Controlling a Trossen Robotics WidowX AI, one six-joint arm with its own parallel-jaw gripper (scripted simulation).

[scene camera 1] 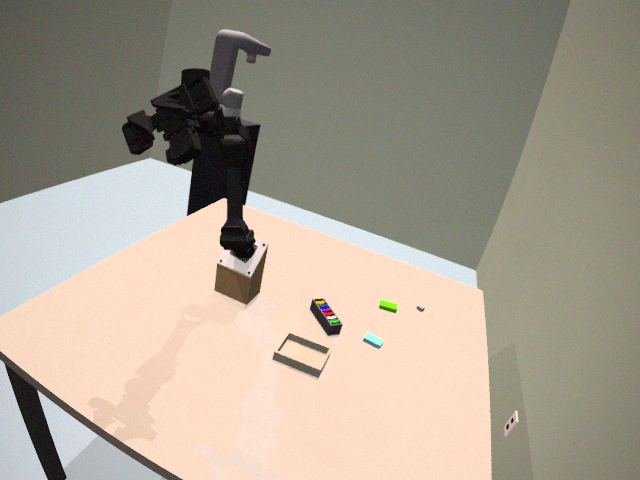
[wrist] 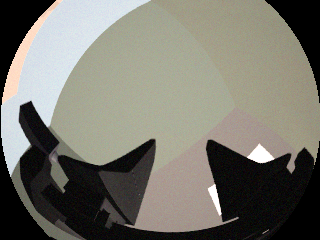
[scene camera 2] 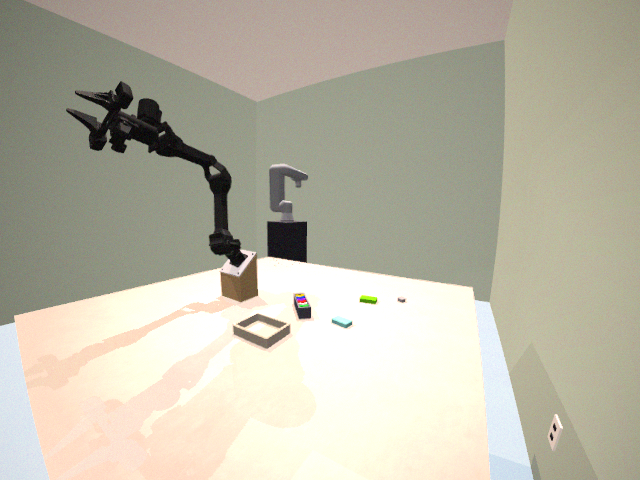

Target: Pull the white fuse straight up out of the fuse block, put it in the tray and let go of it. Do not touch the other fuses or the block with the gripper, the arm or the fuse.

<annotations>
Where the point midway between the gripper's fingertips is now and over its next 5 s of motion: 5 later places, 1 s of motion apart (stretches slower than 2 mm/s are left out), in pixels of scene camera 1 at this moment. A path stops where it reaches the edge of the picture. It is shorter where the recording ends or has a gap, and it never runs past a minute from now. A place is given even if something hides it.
The gripper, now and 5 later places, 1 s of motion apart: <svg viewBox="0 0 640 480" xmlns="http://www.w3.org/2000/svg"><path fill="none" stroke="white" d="M139 110L239 321L350 334L334 309L332 315L331 317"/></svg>
</annotations>
